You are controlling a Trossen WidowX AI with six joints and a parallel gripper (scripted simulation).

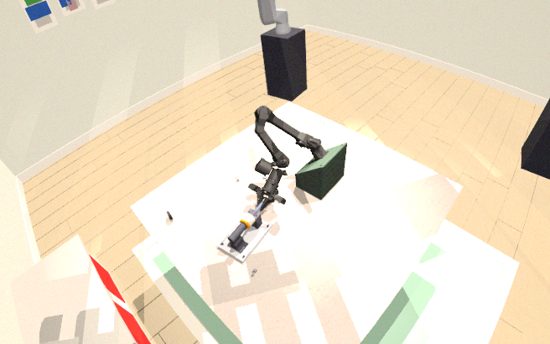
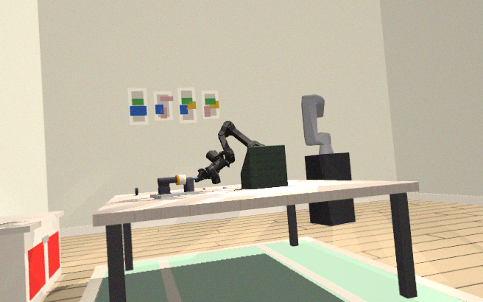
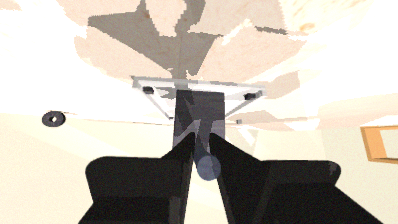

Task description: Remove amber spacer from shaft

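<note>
The blue-grey shaft is 60 mm ahead of my gripper tip and 20 mm above it. From my gripper tip the other things lie so: white spacer 80 mm ahead, 20 mm above; amber spacer 100 mm ahead, 20 mm above; small dark ring 390 mm to the right, 260 mm ahead, 40 mm below.
</note>
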